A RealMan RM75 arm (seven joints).
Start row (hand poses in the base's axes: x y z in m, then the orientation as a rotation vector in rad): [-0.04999, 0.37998, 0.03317, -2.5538, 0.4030, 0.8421]
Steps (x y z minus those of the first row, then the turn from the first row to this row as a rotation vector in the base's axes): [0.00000, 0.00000, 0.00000, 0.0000, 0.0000, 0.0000]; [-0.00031, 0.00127, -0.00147, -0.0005, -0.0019, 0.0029]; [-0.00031, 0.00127, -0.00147, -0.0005, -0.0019, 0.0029]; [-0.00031, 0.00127, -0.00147, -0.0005, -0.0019, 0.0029]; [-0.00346, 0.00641, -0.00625, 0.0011, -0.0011, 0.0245]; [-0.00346, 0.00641, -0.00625, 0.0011, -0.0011, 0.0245]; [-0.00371, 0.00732, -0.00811, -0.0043, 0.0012, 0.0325]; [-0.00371, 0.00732, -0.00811, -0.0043, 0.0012, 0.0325]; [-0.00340, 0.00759, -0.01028, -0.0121, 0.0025, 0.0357]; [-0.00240, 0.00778, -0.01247, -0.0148, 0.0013, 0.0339]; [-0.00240, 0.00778, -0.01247, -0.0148, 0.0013, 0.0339]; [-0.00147, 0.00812, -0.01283, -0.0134, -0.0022, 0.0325]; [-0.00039, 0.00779, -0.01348, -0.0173, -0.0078, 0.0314]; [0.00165, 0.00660, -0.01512, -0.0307, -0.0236, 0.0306]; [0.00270, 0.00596, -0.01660, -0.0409, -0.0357, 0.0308]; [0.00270, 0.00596, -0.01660, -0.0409, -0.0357, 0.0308]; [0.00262, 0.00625, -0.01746, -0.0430, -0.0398, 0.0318]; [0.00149, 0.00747, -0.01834, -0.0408, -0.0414, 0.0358]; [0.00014, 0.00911, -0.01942, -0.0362, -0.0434, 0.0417]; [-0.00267, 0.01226, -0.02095, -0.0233, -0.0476, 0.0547]
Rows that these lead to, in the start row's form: [-0.04999, 0.37998, 0.03317, -2.5538, 0.4030, 0.8421]; [-0.05030, 0.38125, 0.03170, -2.5561, 0.3991, 0.8407]; [-0.05030, 0.38125, 0.03170, -2.5561, 0.3991, 0.8407]; [-0.05030, 0.38125, 0.03170, -2.5561, 0.3991, 0.8407]; [-0.05345, 0.38639, 0.02692, -2.5630, 0.3715, 0.8494]; [-0.05345, 0.38639, 0.02692, -2.5630, 0.3715, 0.8494]; [-0.05370, 0.38730, 0.02506, -2.5704, 0.3650, 0.8553]; [-0.05370, 0.38730, 0.02506, -2.5704, 0.3650, 0.8553]; [-0.05339, 0.38757, 0.02289, -2.5784, 0.3653, 0.8582]; [-0.05239, 0.38776, 0.02070, -2.5806, 0.3686, 0.8560]; [-0.05239, 0.38776, 0.02070, -2.5806, 0.3686, 0.8560]; [-0.05146, 0.38810, 0.02034, -2.5799, 0.3686, 0.8509]; [-0.05038, 0.38777, 0.01969, -2.5848, 0.3703, 0.8431]; [-0.04834, 0.38658, 0.01805, -2.6018, 0.3733, 0.8219]; [-0.04729, 0.38594, 0.01657, -2.6150, 0.3745, 0.8059]; [-0.04729, 0.38594, 0.01657, -2.6150, 0.3745, 0.8059]; [-0.04737, 0.38623, 0.01571, -2.6186, 0.3730, 0.8008]; [-0.04850, 0.38745, 0.01483, -2.6186, 0.3663, 0.8001]; [-0.04985, 0.38909, 0.01375, -2.6173, 0.3559, 0.7995]; [-0.05266, 0.39224, 0.01222, -2.6117, 0.3316, 0.7987]
